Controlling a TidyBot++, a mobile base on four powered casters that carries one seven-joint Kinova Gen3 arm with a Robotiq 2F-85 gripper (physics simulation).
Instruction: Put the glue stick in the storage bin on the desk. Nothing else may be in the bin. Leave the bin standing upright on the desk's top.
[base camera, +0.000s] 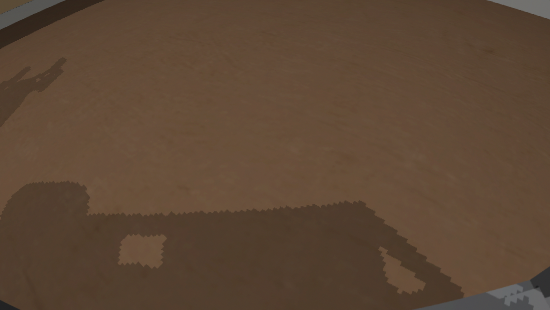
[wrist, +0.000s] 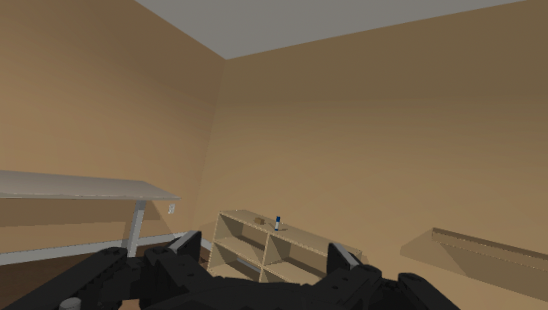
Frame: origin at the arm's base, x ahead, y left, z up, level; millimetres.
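Seen in the pictures: gripper, fingertip midpoint: (wrist: 264, 251).
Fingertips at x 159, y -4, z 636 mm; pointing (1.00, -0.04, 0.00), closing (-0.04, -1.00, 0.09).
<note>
Offsets run from my fingertips to a thing's middle. Level surfaces: height alone.
A small upright blue-and-white cylinder {1679 mm ahead, 191 mm right, 368 mm down} (wrist: 277, 223), which looks like the glue stick, stands on top of a light wooden shelf unit (wrist: 310, 240) in the lower middle of the wrist view. It is far off, beyond my fingers. My gripper (wrist: 264, 251) is open, with its fingers wide apart. A pale table top {312 mm down} (wrist: 75, 186) on a grey leg, possibly the desk, shows at the left of the wrist view. The storage bin does not show in either view.
A small brown block {1808 mm ahead, 50 mm right, 403 mm down} (wrist: 259, 220) lies on the shelf unit, left of the cylinder. A wall shelf (wrist: 490, 247) juts out at the right. The base camera view shows brown floor {1032 mm down} (base camera: 280, 125) with the robot's shadow, and a pale skirting at the upper left.
</note>
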